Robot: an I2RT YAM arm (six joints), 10 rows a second.
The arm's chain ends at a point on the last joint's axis. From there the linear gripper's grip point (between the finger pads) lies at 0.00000 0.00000 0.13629 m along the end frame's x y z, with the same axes.
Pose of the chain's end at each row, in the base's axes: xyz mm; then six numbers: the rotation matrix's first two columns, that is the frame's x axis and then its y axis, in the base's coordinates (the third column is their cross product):
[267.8 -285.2 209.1 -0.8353 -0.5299 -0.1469 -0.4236 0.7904 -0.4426]
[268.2 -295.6 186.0 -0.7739 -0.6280 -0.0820 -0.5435 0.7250 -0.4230]
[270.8 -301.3 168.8 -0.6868 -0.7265 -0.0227 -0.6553 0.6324 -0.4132]
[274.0 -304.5 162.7 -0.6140 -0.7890 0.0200 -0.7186 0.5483 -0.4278]
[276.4 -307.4 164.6 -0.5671 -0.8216 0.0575 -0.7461 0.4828 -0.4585]
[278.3 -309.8 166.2 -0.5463 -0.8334 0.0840 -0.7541 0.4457 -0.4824]
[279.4 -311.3 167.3 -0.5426 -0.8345 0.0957 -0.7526 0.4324 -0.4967]
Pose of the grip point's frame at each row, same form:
[315.6 -327.1 88.5 -0.8353 -0.5299 -0.1469 -0.4236 0.7904 -0.4426]
[312.5 -334.1 63.0 -0.7739 -0.6280 -0.0820 -0.5435 0.7250 -0.4230]
[313.7 -337.9 44.7 -0.6868 -0.7265 -0.0227 -0.6553 0.6324 -0.4132]
[318.5 -342.3 39.5 -0.6140 -0.7890 0.0200 -0.7186 0.5483 -0.4278]
[324.0 -348.7 43.7 -0.5671 -0.8216 0.0575 -0.7461 0.4828 -0.4585]
[328.0 -354.4 47.4 -0.5463 -0.8334 0.0840 -0.7541 0.4457 -0.4824]
[330.3 -357.8 49.7 -0.5426 -0.8345 0.0957 -0.7526 0.4324 -0.4967]

